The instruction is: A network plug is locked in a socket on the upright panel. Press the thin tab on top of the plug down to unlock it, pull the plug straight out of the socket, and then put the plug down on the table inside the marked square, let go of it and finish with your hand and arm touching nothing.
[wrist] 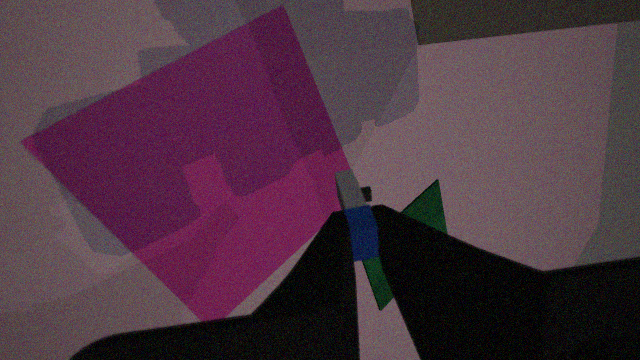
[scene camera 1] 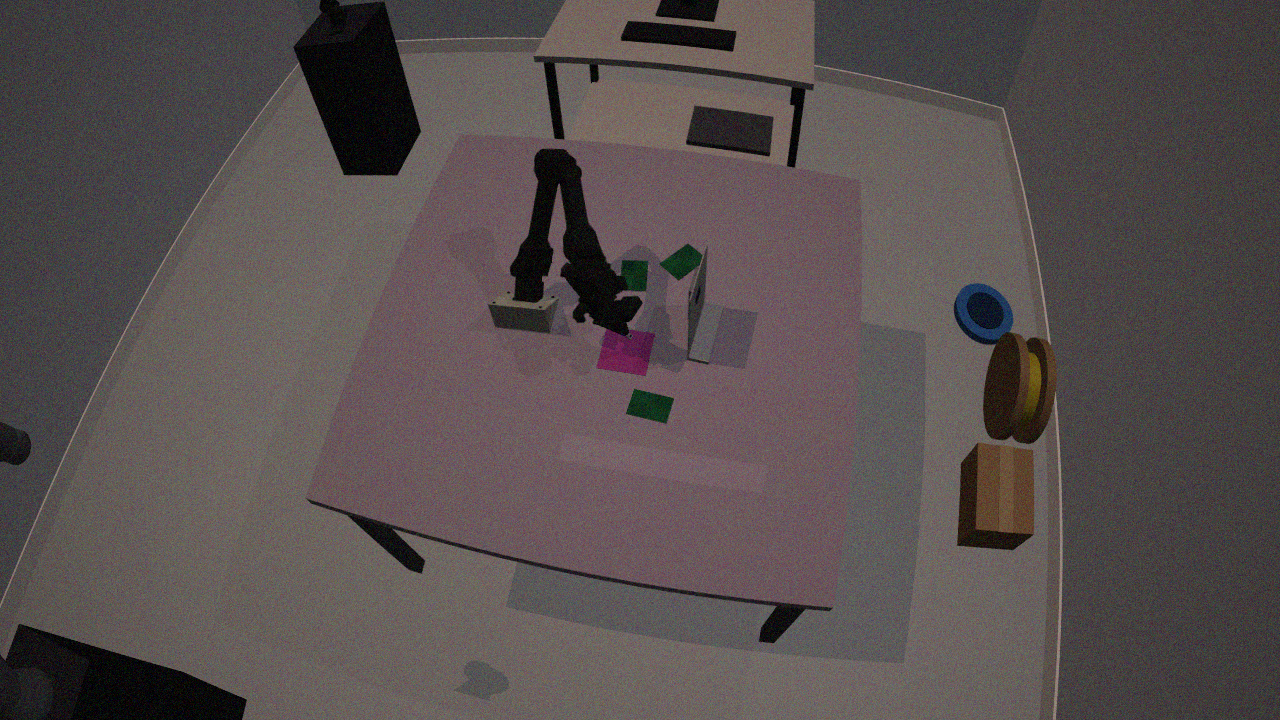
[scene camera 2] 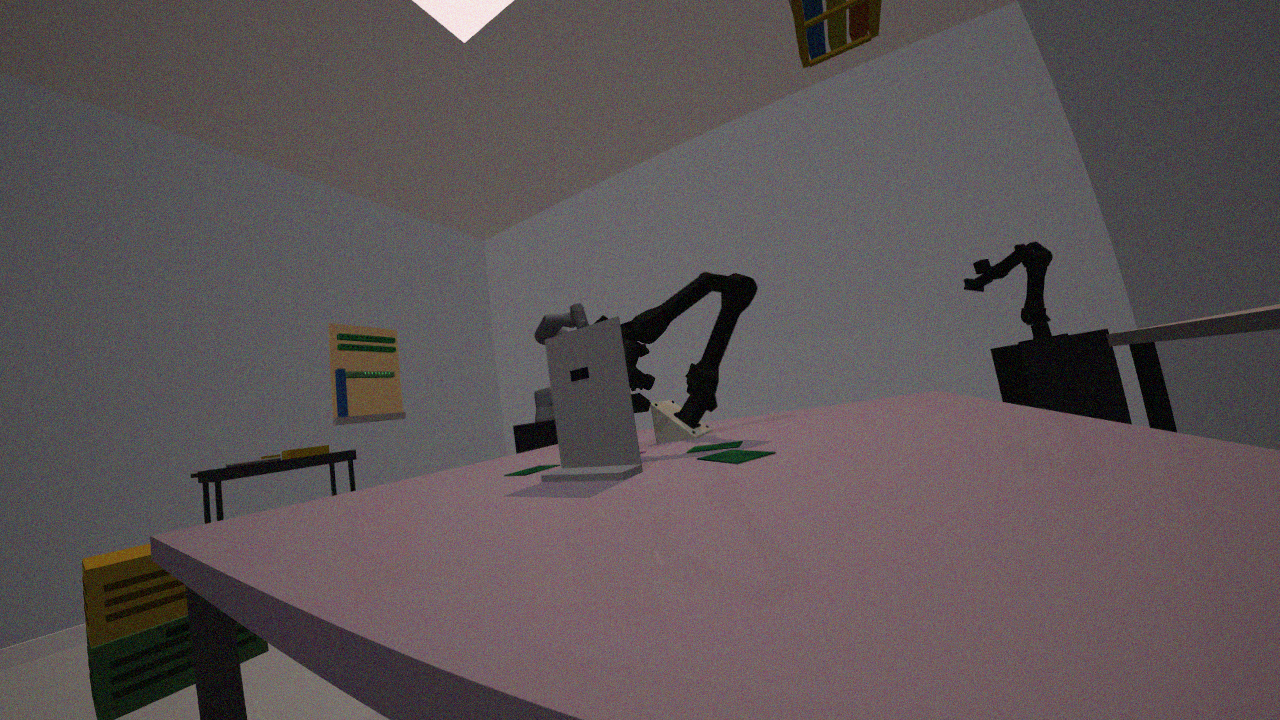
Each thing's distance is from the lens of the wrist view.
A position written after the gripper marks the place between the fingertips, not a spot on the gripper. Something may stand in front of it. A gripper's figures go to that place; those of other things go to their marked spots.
gripper (wrist: 358, 220): 11 cm
network plug (wrist: 363, 228): 10 cm
marked square (wrist: 213, 170): 16 cm
The marked spots on the network plug and the marked square are 9 cm apart.
